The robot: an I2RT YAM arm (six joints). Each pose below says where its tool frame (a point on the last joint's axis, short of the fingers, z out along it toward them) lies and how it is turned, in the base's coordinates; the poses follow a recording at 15 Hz.
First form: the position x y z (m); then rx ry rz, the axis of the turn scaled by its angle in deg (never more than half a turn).
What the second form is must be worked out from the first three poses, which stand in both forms.
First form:
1: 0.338, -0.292, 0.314, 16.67, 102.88, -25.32
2: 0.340, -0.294, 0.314, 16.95, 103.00, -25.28
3: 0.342, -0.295, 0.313, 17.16, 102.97, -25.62
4: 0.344, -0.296, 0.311, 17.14, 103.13, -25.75
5: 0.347, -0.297, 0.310, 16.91, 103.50, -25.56
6: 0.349, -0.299, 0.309, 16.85, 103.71, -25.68
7: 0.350, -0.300, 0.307, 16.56, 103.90, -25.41
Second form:
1: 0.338, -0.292, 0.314, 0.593, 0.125, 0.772, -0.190
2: 0.340, -0.294, 0.314, 0.592, 0.127, 0.773, -0.190
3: 0.342, -0.295, 0.313, 0.591, 0.129, 0.772, -0.192
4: 0.344, -0.296, 0.311, 0.590, 0.129, 0.773, -0.193
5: 0.347, -0.297, 0.310, 0.588, 0.127, 0.775, -0.191
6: 0.349, -0.299, 0.309, 0.587, 0.126, 0.777, -0.192
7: 0.350, -0.300, 0.307, 0.586, 0.124, 0.778, -0.190
